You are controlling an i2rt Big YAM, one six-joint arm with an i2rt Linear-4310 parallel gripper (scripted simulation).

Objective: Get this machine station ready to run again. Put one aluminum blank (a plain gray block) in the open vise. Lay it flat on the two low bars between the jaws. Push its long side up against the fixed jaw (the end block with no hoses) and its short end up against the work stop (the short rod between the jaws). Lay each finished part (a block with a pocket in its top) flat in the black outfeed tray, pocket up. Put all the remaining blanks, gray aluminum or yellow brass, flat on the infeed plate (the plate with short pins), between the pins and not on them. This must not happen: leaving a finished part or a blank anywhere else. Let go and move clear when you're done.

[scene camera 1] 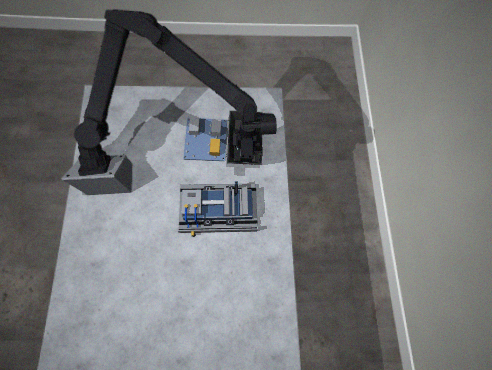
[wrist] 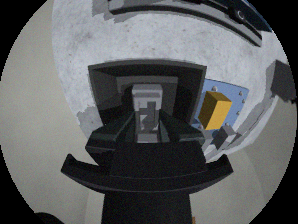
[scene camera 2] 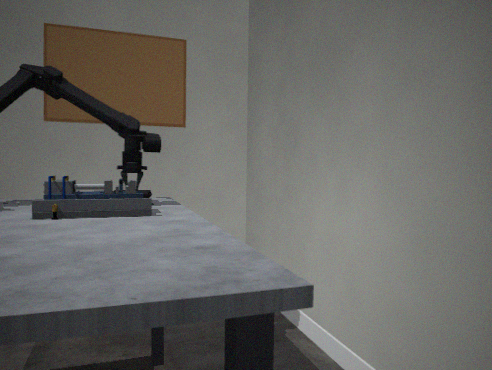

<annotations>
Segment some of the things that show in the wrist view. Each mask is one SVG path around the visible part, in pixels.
My gripper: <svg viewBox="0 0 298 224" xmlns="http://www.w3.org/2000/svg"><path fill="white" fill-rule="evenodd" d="M67 155L60 172L91 190L105 194L101 224L193 224L189 194L208 188L234 172L226 154L223 154L217 161L206 163L206 158L201 148L205 143L202 131L170 116L162 109L159 110L158 119L159 143L134 142L136 116L135 109L132 109L124 116L92 131L85 150L98 165L78 161L71 154Z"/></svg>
A yellow brass blank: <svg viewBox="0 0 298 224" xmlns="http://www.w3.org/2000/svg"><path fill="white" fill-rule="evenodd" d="M206 91L198 119L205 130L220 129L232 105L232 101L220 92Z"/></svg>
A gray finished part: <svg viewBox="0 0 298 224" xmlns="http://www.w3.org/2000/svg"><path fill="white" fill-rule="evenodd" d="M134 84L132 99L133 109L135 106L137 130L158 130L159 110L161 109L162 102L161 85Z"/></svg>
</annotations>
